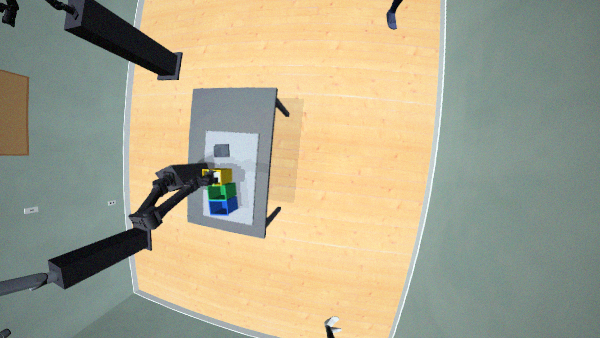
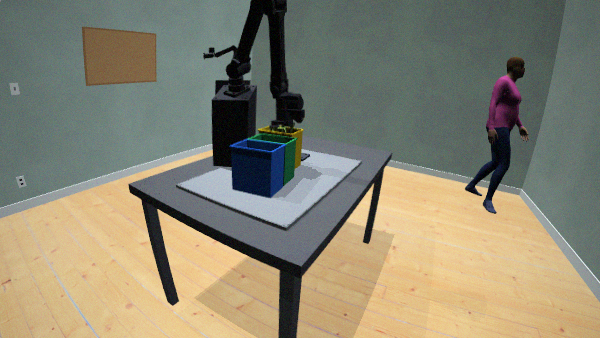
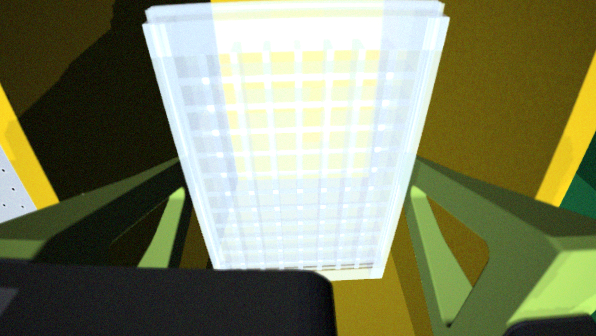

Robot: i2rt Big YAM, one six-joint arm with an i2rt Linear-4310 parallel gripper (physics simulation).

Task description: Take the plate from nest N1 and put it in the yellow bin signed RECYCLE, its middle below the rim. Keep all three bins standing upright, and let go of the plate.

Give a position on a blue bin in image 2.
257, 166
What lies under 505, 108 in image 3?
A yellow bin.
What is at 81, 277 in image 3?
My gripper.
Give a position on a gridded plate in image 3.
At 297, 134
